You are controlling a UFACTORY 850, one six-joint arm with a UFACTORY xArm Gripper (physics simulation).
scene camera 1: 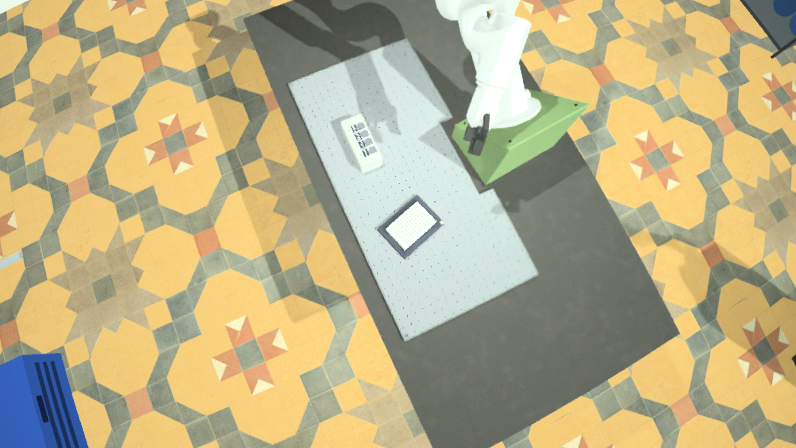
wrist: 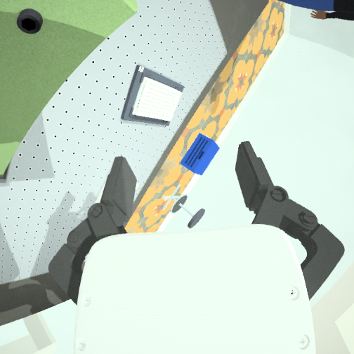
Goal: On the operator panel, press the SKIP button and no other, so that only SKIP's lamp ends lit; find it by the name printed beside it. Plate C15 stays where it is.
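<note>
The operator panel (scene camera 1: 362,143) is a small white box on the perforated board, with several grey buttons in a row and dark printed names beside them. The names are too small to read, so I cannot tell which button is SKIP, and no lit lamp can be made out. A white well plate (scene camera 1: 412,225) (wrist: 157,100), apparently C15, sits in a dark frame on the board; no C15 label is legible. My gripper (scene camera 1: 481,135) (wrist: 182,161) is open and empty, raised over the green base side, apart from panel and plate. In the wrist view the panel is mostly hidden behind a finger.
The light perforated board (scene camera 1: 456,278) (wrist: 90,100) lies on a dark surface (scene camera 1: 584,333). The green robot mount (scene camera 1: 523,144) (wrist: 50,75) stands at the board's notch. A blue cabinet (scene camera 1: 33,400) (wrist: 200,154) stands on the patterned floor, away from the board.
</note>
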